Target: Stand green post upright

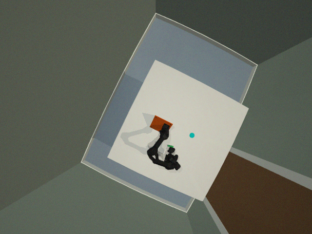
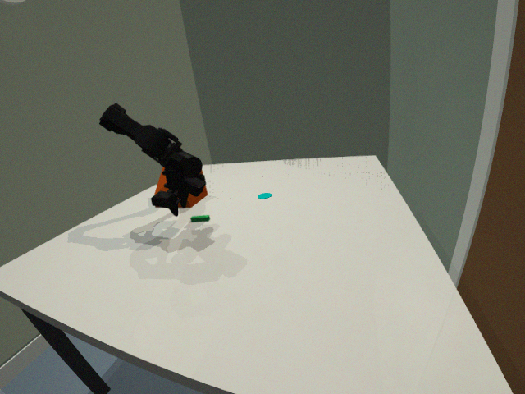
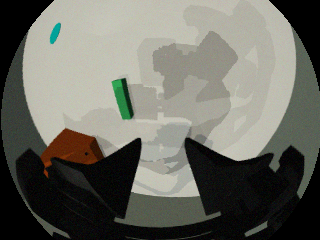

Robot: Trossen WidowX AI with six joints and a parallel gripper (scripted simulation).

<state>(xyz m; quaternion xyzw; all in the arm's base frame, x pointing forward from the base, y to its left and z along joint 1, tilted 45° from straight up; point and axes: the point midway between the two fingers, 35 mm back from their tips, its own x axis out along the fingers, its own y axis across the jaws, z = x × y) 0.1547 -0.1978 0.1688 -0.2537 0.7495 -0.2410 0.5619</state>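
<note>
My gripper tip is 70 mm to the right of the green post, 60 mm above it and 20 mm short of it. The rest, counted from my gripper tip: cyan circle 290 mm to the left, 190 mm ahead, 70 mm below.
</note>
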